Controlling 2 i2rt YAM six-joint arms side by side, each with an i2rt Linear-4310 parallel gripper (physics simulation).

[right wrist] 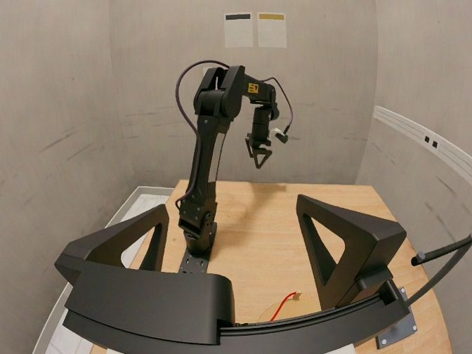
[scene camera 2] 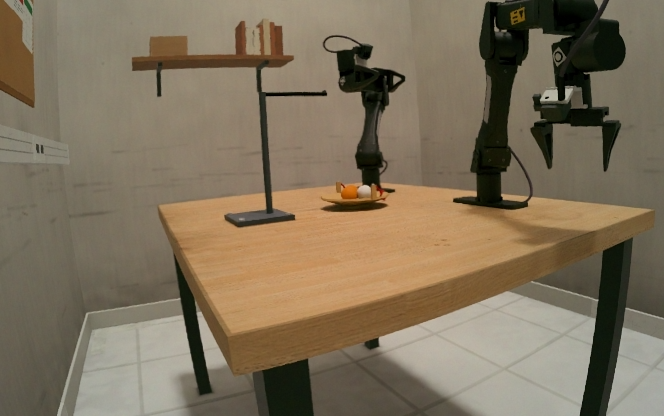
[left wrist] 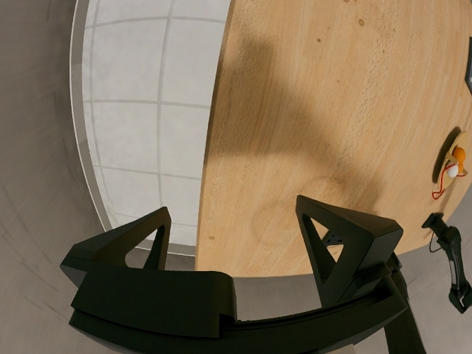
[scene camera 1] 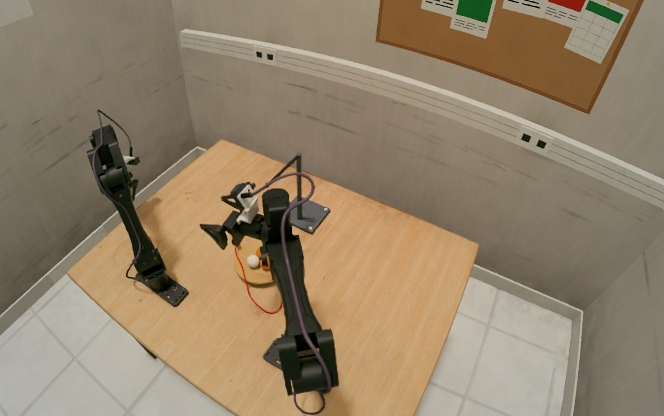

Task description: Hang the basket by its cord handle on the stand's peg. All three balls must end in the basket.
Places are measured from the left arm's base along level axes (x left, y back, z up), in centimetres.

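Where they show: left gripper, fingertip midpoint: (scene camera 2: 577, 169); right gripper, fingertip midpoint: (scene camera 2: 392, 76) (scene camera 1: 210, 211); left arm's base at its link origin: (scene camera 2: 489, 204) (scene camera 1: 161, 284).
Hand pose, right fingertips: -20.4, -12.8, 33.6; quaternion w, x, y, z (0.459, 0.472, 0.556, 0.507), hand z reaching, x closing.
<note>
Each offset is from my right fingertips to the top centre of the thing, as dx, dy, dz. "spot": to the spot under its first point.
The shallow tan basket {-3.0, -11.8, -27.5} (scene camera 1: 241, 274) (scene camera 2: 354, 201) rests on the table. Its red cord handle {spot: -15.8, +1.1, -33.3} (scene camera 1: 272, 313) (right wrist: 282, 305) hangs over the side onto the table. In the basket are a white ball {-1.5, -9.8, -28.2} (scene camera 1: 253, 261) (scene camera 2: 364, 191) (left wrist: 452, 171) and two orange balls, one of them {-2.1, -14.1, -28.2} (scene camera 2: 349, 192) (left wrist: 459, 153) plain to see, the other partly hidden. The grey stand (scene camera 1: 299, 185) (scene camera 2: 265, 155) stands upright, its peg {spot: -2.7, -26.6, -4.7} (scene camera 2: 295, 93) (right wrist: 442, 251) bare. My left gripper (scene camera 2: 578, 168) (left wrist: 231, 208) is open and empty, high above the table, far from the basket. My right gripper (scene camera 1: 212, 212) (right wrist: 230, 207) is open and empty, raised above the basket's level.
The stand's square base {spot: -7.6, -38.3, -32.4} (scene camera 1: 315, 216) (right wrist: 400, 330) sits close to the basket. The right arm crosses above part of the basket in scene camera 1. The wooden table's edge (scene camera 2: 400, 310) is near the left gripper. A wall shelf (scene camera 2: 210, 61) with books is in the background.
</note>
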